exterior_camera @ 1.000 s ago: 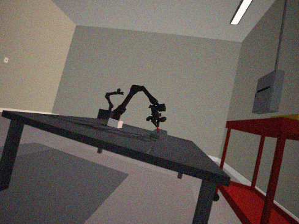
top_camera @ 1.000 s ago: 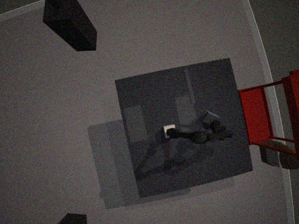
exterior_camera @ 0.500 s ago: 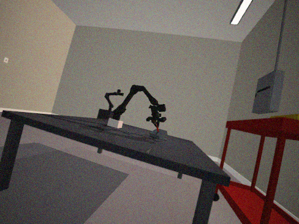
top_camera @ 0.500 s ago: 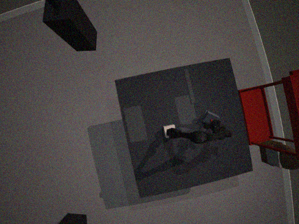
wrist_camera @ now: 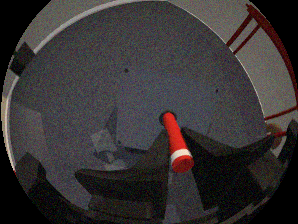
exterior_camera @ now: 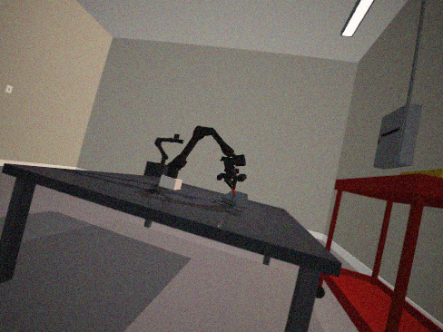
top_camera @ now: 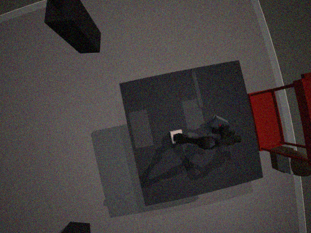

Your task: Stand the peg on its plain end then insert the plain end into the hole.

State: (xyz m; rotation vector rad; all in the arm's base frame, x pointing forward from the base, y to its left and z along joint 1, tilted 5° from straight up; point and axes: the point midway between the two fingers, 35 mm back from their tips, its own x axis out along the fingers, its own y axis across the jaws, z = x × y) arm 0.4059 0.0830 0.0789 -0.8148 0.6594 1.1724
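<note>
My gripper tip is 6 cm above the sloped grey panel, 3 cm to the right of it and 1 cm short of it. Round my gripper tip: red peg 1 cm to the right, 1 cm above.
</note>
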